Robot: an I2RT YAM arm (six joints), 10 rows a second.
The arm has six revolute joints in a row. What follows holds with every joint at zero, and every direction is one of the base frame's. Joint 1 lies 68 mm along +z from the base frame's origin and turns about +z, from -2.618 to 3.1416 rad. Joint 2 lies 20 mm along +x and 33.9 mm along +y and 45.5 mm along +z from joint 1 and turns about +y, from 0 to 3.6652 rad. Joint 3 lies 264 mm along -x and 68.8 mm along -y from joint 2 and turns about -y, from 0 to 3.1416 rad. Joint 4 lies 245 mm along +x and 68.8 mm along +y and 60 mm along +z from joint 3 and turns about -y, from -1.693 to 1.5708 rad. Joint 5 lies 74 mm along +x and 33.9 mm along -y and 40.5 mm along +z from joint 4 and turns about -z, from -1.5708 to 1.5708 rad. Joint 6 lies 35.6 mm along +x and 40.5 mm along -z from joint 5 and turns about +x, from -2.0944 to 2.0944 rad. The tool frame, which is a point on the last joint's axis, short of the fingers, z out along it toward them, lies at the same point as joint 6; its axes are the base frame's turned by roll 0, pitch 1.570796 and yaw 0 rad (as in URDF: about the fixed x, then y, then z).
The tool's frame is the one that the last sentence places.
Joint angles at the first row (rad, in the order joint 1, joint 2, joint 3, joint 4, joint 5, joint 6):
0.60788 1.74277 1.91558 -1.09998 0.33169 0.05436
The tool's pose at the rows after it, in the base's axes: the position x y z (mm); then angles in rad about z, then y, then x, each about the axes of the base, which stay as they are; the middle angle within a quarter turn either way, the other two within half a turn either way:
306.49, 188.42, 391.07, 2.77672, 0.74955, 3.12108
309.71, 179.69, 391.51, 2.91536, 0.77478, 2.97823
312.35, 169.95, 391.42, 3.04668, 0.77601, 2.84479
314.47, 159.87, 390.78, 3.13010, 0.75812, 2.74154
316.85, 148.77, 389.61, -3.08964, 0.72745, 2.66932
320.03, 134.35, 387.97, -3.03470, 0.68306, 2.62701
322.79, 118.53, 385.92, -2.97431, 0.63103, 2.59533
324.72, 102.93, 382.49, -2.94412, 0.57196, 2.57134
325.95, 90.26, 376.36, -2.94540, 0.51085, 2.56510
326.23, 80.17, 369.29, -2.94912, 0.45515, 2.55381
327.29, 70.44, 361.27, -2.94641, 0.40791, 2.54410
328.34, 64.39, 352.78, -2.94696, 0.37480, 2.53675
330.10, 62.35, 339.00, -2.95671, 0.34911, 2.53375
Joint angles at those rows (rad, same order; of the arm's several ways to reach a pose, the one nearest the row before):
0.58996 1.73895 1.91595 -1.09655 0.40227 0.07955
0.57317 1.73897 1.91596 -1.10798 0.49725 0.11234
0.55294 1.73897 1.91597 -1.12859 0.57698 0.14667
0.53007 1.73895 1.91594 -1.15528 0.63306 0.15812
0.50184 1.73935 1.91599 -1.18470 0.66587 0.17187
0.46139 1.73931 1.91592 -1.21783 0.67235 0.19283
0.41638 1.73936 1.91522 -1.25449 0.67159 0.22641
0.37175 1.74048 1.91099 -1.29416 0.66815 0.23977
0.33435 1.74314 1.89804 -1.32964 0.65556 0.23975
0.30536 1.74469 1.87784 -1.35787 0.65251 0.23974
0.27637 1.74507 1.84997 -1.36854 0.64984 0.24014
0.25807 1.74508 1.81795 -1.36513 0.64985 0.24015
0.25081 1.74581 1.76490 -1.33842 0.64946 0.24014

